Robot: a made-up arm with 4 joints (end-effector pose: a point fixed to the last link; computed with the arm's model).
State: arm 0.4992 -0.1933 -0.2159 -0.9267
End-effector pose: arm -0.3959 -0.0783 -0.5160 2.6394 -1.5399 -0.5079
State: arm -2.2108 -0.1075 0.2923 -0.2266
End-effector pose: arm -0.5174 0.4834 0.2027 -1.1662 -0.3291 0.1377
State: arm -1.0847 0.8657 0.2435 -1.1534
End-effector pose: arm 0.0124 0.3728 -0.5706 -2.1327 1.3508 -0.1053
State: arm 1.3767 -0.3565 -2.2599 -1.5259
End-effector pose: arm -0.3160 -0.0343 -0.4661 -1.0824 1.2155 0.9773
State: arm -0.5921 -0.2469 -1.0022 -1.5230
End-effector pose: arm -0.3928 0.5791 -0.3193 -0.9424 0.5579 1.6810
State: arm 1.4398 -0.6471 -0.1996 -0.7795
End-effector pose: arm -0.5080 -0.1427 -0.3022 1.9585 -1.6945 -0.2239
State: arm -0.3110 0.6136 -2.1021 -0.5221
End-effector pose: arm -0.1859 0.3438 -0.5985 -1.2058 -0.2604 0.3498
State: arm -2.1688 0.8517 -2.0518 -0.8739
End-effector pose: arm -0.2217 0.6817 0.3680 0.3358 -0.7804 0.3476
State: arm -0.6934 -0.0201 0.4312 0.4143
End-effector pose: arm -0.4300 0.3177 -0.4682 -2.8216 -0.7053 -0.3336
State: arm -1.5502 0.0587 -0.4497 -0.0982
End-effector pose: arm -0.4540 0.6835 -0.0213 -1.1936 -0.2284 0.0452
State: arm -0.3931 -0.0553 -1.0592 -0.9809
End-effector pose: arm -0.3456 0.4802 -0.4654 -1.4325 0.4704 0.9985
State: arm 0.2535 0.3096 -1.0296 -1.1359
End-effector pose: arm -0.2090 -0.0617 -0.6907 -2.1936 1.0484 0.6275
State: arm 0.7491 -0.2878 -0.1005 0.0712
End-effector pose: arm -0.5097 -0.1189 -0.4364 2.7141 -0.2247 -0.2321
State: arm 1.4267 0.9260 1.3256 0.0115
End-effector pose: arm -0.3282 -0.3771 0.2604 -0.3216 0.0415 0.3422
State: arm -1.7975 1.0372 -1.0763 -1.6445
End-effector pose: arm 0.0895 0.8612 -0.0965 -0.7778 0.1073 0.9692
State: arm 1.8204 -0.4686 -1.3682 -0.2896
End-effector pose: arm -0.4822 -0.2201 -0.3451 -2.8553 1.2288 -0.2052
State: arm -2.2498 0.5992 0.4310 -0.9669
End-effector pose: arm -0.2102 0.6917 0.1061 -1.4222 0.6172 0.5154
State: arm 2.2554 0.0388 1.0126 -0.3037
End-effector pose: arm -0.4962 -0.1255 0.2860 -0.1489 -0.2926 0.0771
